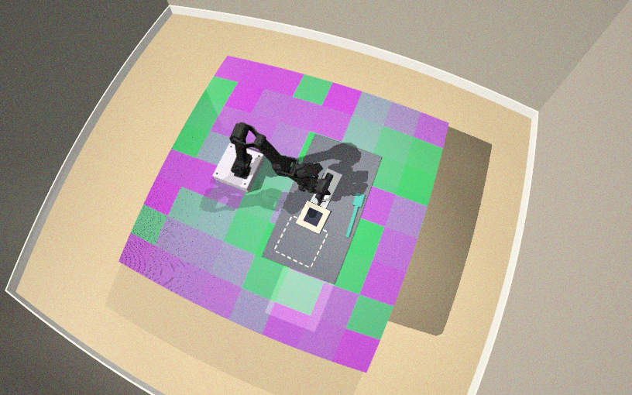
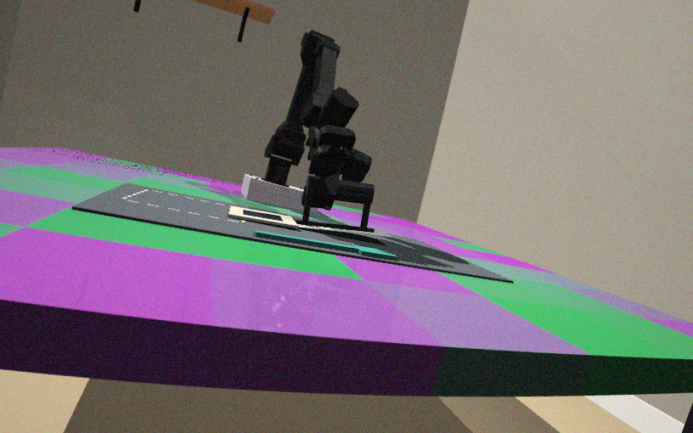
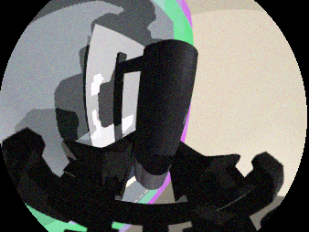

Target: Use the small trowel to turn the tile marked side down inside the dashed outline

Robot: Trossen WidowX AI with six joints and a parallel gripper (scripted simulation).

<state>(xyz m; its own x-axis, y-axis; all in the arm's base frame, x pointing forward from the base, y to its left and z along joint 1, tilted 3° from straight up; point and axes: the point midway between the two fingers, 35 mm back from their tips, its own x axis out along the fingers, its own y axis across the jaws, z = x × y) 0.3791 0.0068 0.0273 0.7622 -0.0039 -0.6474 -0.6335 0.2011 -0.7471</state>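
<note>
My gripper tip is now 7 cm above the grey mat, 3 cm to the left of it and 1 cm past it. The rest, counted from my gripper tip: teal trowel-shaped tool 13 cm ahead, 5 cm below, 2 cm to the right; small trowel 3 cm behind, 1 cm below; tile 10 cm to the right, 5 cm below, 4 cm behind.
</note>
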